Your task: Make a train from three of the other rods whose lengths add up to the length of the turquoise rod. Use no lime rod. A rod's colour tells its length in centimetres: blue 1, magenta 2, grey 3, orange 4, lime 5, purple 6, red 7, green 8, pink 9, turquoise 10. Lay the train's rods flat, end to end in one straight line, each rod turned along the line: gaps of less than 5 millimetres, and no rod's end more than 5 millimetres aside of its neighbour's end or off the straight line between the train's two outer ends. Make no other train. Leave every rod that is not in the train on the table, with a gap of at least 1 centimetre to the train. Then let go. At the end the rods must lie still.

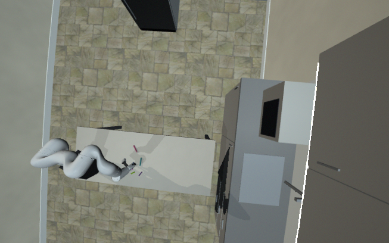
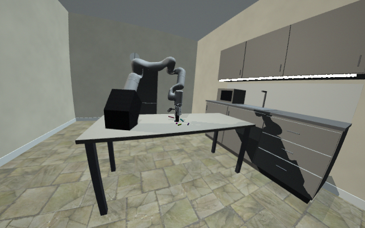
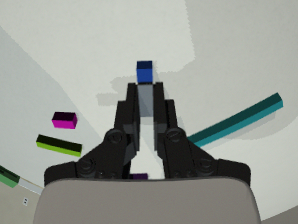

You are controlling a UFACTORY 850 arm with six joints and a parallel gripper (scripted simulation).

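Right now my hand is 2 cm above the grey rod. Round my hand: turquoise rod 7 cm ahead, 4 cm to the left, 2 cm below; then magenta rod 7 cm to the right, 3 cm behind, 2 cm below; then small blue rod 2 cm to the left, 2 cm below, 2 cm behind.
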